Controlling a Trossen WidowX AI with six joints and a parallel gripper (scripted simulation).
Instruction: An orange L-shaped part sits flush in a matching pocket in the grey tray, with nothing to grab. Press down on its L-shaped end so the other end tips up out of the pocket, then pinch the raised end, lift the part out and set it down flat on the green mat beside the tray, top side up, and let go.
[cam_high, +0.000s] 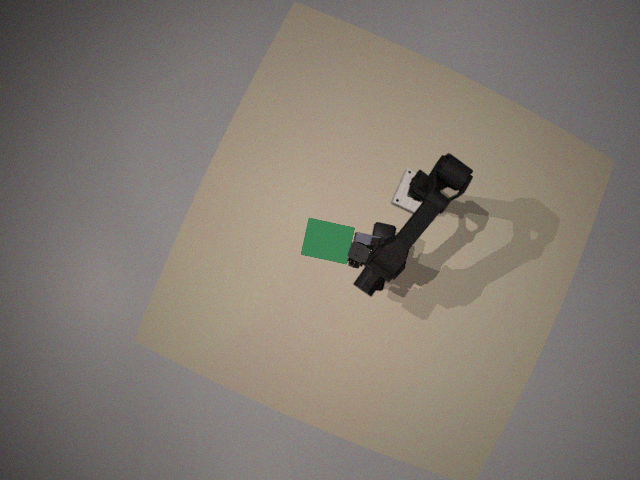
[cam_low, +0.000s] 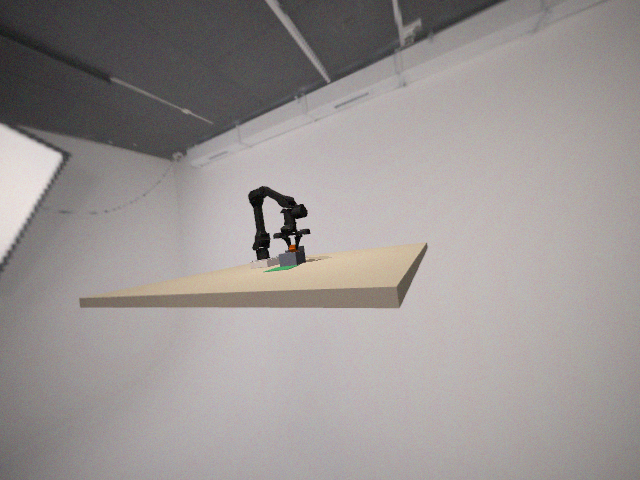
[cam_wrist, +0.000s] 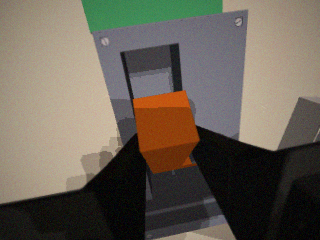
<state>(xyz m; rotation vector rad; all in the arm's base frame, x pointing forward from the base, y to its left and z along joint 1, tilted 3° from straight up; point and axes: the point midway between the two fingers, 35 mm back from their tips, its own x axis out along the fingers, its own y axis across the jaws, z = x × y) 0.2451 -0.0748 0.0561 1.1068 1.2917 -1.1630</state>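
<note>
My gripper tip is now 150 mm to the left of the green mat and 90 mm above it. From my gripper tip the other things lie so: orange L-shaped part 20 mm behind, 30 mm to the left, 30 mm below.
</note>
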